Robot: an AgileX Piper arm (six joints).
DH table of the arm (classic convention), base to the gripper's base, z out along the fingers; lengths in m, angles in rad. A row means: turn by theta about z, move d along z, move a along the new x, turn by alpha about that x. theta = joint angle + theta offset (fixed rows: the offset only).
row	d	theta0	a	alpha
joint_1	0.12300	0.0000	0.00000	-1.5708
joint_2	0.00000	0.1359	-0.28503	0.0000
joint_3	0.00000	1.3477	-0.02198	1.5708
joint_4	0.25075	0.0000	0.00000	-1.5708
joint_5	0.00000	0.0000	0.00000	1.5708
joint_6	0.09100	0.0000	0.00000	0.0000
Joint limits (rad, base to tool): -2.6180..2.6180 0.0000..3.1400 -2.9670..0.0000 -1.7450..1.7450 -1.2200..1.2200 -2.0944..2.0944
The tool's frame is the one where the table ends.
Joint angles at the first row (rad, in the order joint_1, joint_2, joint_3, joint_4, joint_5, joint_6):
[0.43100 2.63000 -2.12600 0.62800 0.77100 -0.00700]
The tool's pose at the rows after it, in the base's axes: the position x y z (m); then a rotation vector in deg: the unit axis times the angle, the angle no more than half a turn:
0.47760 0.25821 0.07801 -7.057 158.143 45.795
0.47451 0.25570 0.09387 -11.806 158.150 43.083
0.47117 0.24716 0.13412 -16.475 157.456 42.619
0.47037 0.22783 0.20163 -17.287 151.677 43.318
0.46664 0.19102 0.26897 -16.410 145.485 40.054
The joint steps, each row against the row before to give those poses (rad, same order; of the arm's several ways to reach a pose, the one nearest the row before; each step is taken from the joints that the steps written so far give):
[-0.00101 -0.01398 0.00497 -0.03100 -0.00099 -0.00500]
[0.00101 -0.04104 0.01406 -0.04900 0.03199 -0.01500]
[-0.01400 -0.08395 0.00593 -0.02501 0.08202 -0.02198]
[-0.03500 -0.13101 -0.00001 -0.00501 0.04400 -0.01100]
[-0.06100 -0.13703 0.00008 -0.04497 0.03496 -0.00203]

